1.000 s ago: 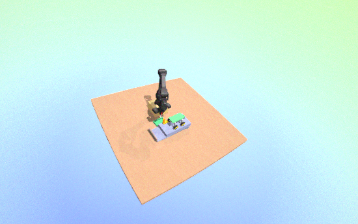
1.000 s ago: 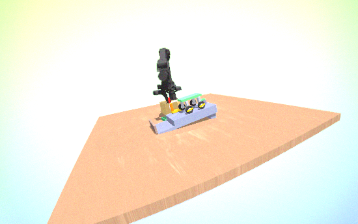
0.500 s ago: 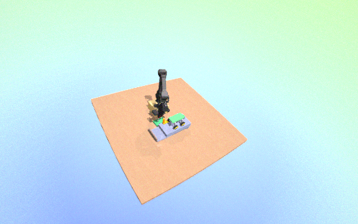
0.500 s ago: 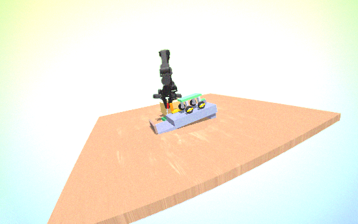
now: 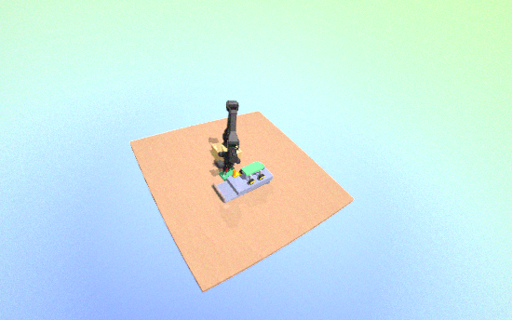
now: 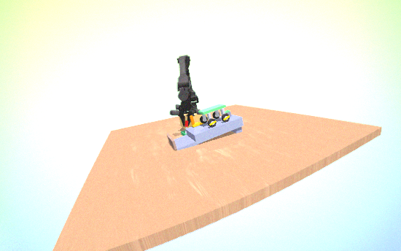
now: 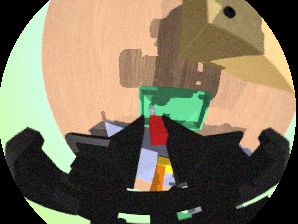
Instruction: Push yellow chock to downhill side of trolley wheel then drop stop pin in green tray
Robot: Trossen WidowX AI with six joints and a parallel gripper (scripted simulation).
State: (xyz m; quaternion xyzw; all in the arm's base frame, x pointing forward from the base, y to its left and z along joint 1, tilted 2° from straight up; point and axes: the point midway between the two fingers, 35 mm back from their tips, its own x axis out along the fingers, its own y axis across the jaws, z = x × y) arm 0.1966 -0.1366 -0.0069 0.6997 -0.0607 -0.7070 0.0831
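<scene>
Right now the green tray is 3 cm to the left of my gripper tip and 6 cm below it. Round my gripper tip: yellow chock (8 cm ahead, 4 cm to the left, 3 cm above); grey ramp (14 cm ahead, 12 cm to the left, 1 cm below); red-headed stop pin (right at my gripper tip).
</scene>
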